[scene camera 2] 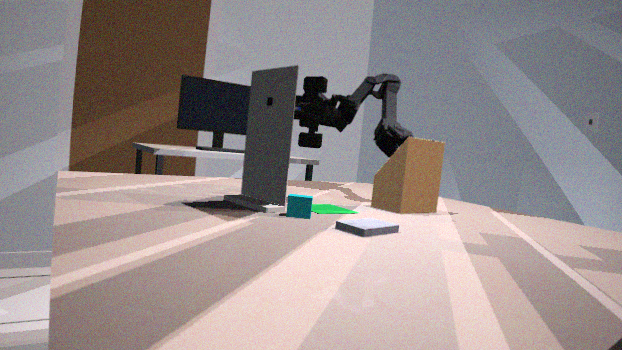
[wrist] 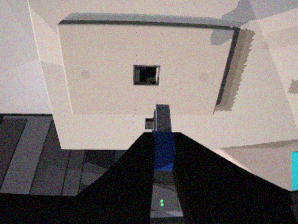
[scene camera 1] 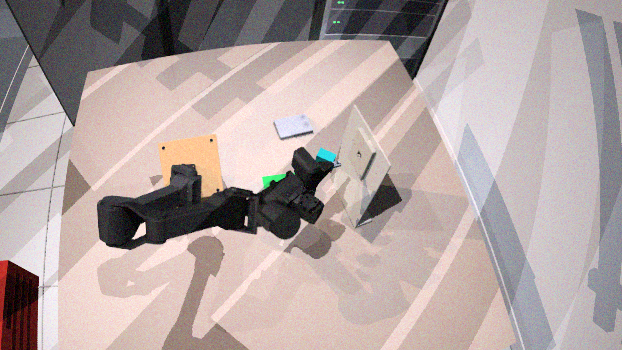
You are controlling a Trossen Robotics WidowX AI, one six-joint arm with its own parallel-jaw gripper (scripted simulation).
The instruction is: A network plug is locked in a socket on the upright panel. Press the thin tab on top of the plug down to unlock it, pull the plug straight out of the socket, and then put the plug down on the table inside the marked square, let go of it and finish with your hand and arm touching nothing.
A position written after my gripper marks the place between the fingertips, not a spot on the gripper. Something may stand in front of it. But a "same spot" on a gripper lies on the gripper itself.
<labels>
my gripper: scene camera 2 295, 108; wrist; scene camera 1
flat grey slab: scene camera 2; scene camera 1; not seen in the wrist view (out of frame)
same spot on flat grey slab: (scene camera 2: 369, 227) = (scene camera 1: 299, 116)
same spot on my gripper: (wrist: 204, 180) = (scene camera 1: 320, 178)
</labels>
